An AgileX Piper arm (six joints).
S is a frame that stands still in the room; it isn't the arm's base.
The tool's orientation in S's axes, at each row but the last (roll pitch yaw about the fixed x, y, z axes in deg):
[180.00 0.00 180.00]
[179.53 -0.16 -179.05]
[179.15 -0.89 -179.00]
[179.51 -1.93 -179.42]
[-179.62 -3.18 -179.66]
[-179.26 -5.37 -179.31]
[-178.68 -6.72 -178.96]
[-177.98 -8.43 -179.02]
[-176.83 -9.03 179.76]
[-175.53 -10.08 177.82]
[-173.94 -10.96 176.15]
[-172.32 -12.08 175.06]
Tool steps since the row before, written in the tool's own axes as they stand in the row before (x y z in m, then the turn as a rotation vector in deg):
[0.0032 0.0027 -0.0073 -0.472 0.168 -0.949]
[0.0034 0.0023 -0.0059 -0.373 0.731 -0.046]
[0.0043 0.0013 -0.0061 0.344 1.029 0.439]
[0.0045 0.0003 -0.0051 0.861 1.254 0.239]
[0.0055 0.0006 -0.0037 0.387 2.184 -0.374]
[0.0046 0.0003 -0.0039 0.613 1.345 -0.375]
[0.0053 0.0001 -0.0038 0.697 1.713 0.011]
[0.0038 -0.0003 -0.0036 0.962 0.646 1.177]
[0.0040 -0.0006 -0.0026 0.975 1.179 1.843]
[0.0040 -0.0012 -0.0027 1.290 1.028 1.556]
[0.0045 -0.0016 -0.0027 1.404 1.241 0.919]
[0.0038 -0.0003 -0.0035 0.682 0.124 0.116]
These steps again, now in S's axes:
[-0.0032 0.0027 0.0073 0.472 0.168 0.949]
[-0.0034 0.0022 0.0059 0.361 0.737 0.051]
[-0.0042 0.0011 0.0062 -0.369 1.029 -0.418]
[-0.0043 0.0002 0.0053 -0.881 1.247 -0.199]
[-0.0053 0.0006 0.0040 -0.379 2.184 0.380]
[-0.0042 0.0003 0.0043 -0.593 1.343 0.413]
[-0.0048 0.0001 0.0044 -0.729 1.699 0.031]
[-0.0032 -0.0002 0.0041 -1.138 0.585 -1.045]
[-0.0035 -0.0004 0.0032 -1.257 1.081 -1.729]
[-0.0035 -0.0009 0.0034 -1.520 0.962 -1.380]
[-0.0040 -0.0010 0.0037 -1.497 1.240 -0.759]
[-0.0030 0.0004 0.0042 -0.683 0.167 0.014]

